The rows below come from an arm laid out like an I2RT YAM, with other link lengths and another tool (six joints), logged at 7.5 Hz.
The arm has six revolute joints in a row. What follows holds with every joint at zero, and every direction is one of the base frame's. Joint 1 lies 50.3 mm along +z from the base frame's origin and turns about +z. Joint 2 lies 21.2 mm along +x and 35.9 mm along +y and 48.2 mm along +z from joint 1 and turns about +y. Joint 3 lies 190.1 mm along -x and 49.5 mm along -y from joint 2 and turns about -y. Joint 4 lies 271.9 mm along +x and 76.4 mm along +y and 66.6 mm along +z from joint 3 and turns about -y. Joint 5 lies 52.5 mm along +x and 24.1 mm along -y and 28.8 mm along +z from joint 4 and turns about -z. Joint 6 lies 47 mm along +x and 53.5 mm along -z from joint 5 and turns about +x. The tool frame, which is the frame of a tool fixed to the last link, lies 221 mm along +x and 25 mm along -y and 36 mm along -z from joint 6; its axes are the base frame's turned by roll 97.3, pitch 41.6 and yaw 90 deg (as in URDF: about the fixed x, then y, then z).
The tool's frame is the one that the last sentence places.
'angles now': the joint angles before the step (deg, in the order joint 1, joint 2, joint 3, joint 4, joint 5, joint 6). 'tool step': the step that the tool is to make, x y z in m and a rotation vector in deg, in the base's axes. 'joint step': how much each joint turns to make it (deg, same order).
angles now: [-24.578 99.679 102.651 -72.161 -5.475 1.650]
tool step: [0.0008 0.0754 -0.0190 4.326 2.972 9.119]
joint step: [8.812 0.588 -2.757 -0.850 -2.972 0.681]
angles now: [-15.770 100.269 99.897 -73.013 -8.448 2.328]
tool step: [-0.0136 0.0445 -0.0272 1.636 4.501 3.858]
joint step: [6.341 1.332 -3.844 0.806 0.022 2.581]
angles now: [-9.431 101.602 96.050 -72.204 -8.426 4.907]
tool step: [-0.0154 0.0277 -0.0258 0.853 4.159 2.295]
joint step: [4.154 1.891 -3.217 1.152 0.022 1.903]
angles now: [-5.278 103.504 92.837 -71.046 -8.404 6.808]
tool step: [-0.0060 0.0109 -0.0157 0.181 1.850 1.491]
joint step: [1.793 1.559 -1.539 1.284 0.000 0.308]
